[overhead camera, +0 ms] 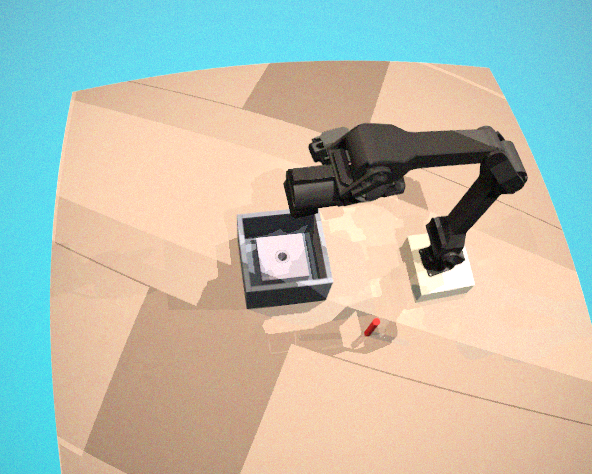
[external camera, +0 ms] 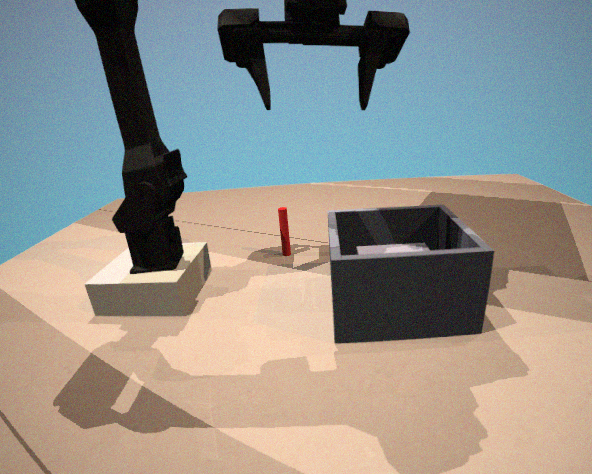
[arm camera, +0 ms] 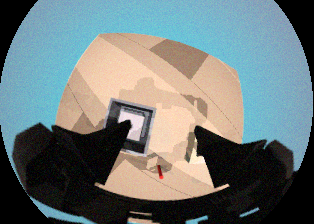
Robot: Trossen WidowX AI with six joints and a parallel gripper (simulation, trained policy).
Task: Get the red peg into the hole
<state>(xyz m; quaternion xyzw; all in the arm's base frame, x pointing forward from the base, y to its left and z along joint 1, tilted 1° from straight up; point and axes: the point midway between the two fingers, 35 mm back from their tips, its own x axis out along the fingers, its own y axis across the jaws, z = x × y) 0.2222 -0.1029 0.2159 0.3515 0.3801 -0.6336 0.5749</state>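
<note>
Right now the red peg is 21 cm to the left of my gripper tip, 20 cm below it and 3 cm behind it. From my gripper tip the other things lie so: dark grey box 21 cm below, 9 cm ahead, 2 cm to the left; light grey plate 19 cm below, 9 cm ahead, 2 cm to the left.
</note>
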